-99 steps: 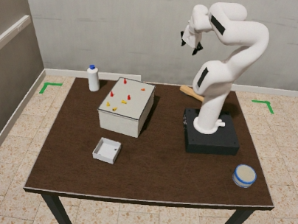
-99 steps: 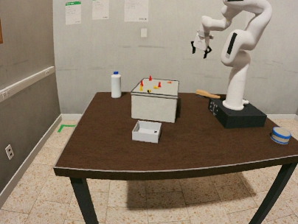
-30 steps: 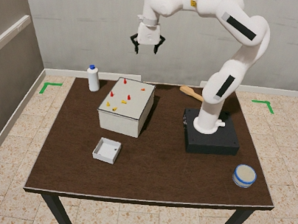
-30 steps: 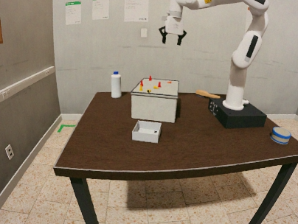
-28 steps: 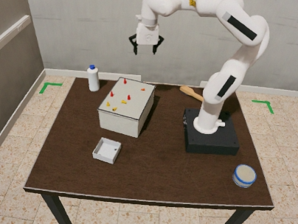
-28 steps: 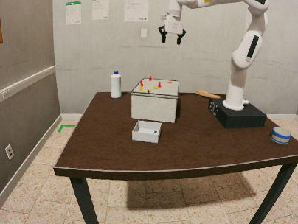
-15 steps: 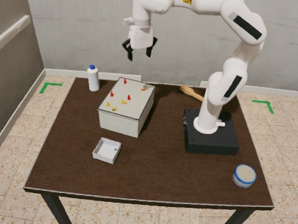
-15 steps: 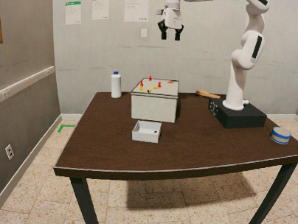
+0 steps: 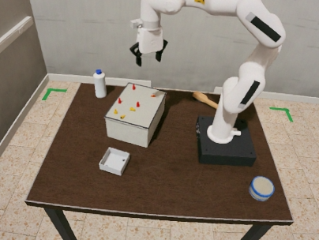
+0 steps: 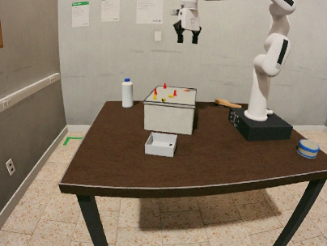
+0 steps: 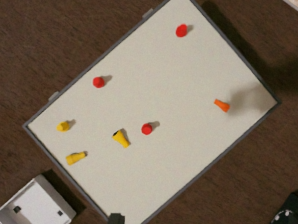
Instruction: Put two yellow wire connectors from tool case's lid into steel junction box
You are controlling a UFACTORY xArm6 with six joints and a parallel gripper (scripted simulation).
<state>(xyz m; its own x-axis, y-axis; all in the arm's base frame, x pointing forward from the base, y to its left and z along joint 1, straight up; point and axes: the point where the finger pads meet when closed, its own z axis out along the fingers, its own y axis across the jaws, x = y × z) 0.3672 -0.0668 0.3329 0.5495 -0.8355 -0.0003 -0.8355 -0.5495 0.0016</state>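
Right now the red wire connector is 250 mm below my hand, 40 mm ahead of it and 20 mm to the right of it. The rest, counted from my hand: tool case (300 mm below, 50 mm ahead, 40 mm to the right); orange wire connector (260 mm below, 100 mm to the right, 30 mm behind); wooden brush (380 mm below, 340 mm behind, 250 mm to the right).
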